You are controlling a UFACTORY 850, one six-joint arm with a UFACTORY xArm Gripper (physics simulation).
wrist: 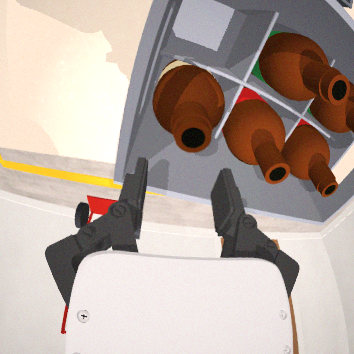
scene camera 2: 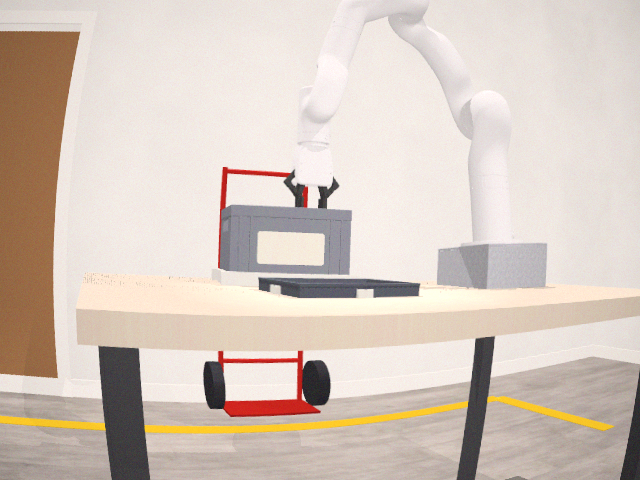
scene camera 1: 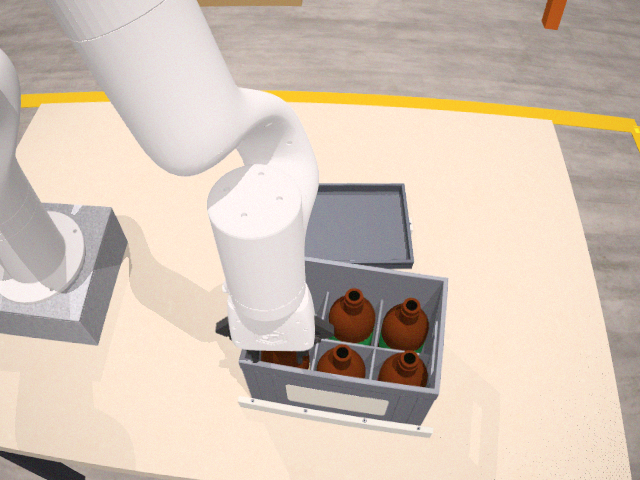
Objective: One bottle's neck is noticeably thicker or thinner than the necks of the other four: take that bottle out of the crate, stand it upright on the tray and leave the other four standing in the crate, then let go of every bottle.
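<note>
Five brown bottles stand upright in the grey crate (scene camera 1: 263, 379) (scene camera 2: 292, 222) (wrist: 131, 130). In the wrist view they are a cream-labelled one (wrist: 188, 95), two red-labelled ones (wrist: 252, 131) (wrist: 306, 151) beside it and two green-labelled ones (wrist: 292, 65) (wrist: 332, 110) behind. The cream-labelled neck looks broad but is nearest the camera; I cannot tell which neck differs. My gripper (scene camera 1: 278, 357) (scene camera 2: 310, 205) (wrist: 181, 176) is open and empty, over the cream-labelled bottle's end of the crate, its fingers apart beyond that neck. The dark tray (scene camera 1: 361, 222) (scene camera 2: 387, 291) holds no bottle where visible; my arm hides its left part.
The crate's remaining compartment (wrist: 200, 25), behind the cream-labelled bottle, is empty. The crate's walls and thin dividers stand around the bottles. A white strip (scene camera 1: 334, 415) lies along its front. The tray lies close behind the crate. The arm's grey base block (scene camera 1: 51, 325) (scene camera 2: 516, 266) stands to one side.
</note>
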